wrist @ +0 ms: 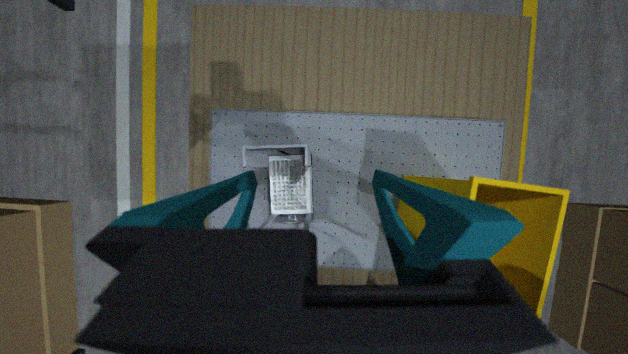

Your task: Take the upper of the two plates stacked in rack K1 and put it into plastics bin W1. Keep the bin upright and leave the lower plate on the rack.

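Frame: origin at the arm's base, x left, y up, z ahead, level; centimetres.
Where they show: gripper, fingertip midpoint: (314, 176).
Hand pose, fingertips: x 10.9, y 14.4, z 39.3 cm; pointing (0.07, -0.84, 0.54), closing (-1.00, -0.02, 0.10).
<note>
Things, the pixels of their centre, and the offset from my fingertips. "*": a spot on its surface instead. Level surfaces: height alone.
- white gridded plate at the middle of its body: (289, 184) dy -22.0, dx +5.4, dz -3.3 cm
- small grey rack at a spot on its surface: (275, 147) * dy -10.5, dx +6.1, dz +3.1 cm
- yellow bin at the middle of its body: (453, 226) dy -17.0, dx -26.3, dz -7.7 cm
- perforated grey board at its surface level: dy -26.0 cm
- ribbed wooden surface at its surface level: dy -27.2 cm
A white gridded plate (290, 185) lies in the small grey rack (275, 147), left of the middle of the view. I cannot tell whether a second plate lies under it. My gripper (314, 176) is open with its teal fingers wide apart, nothing between them, high above the rack; the plate shows between the fingertips, nearer the left one. The yellow bin (555, 240) stands upright at the right, partly hidden behind the right finger.
The rack stands on a perforated grey board (340, 175) on a ribbed wooden surface (360, 65). Cardboard boxes stand at the lower left (57, 250) and lower right (612, 250). Yellow (149, 100) and white (123, 100) lines run on the grey floor at the left.
</note>
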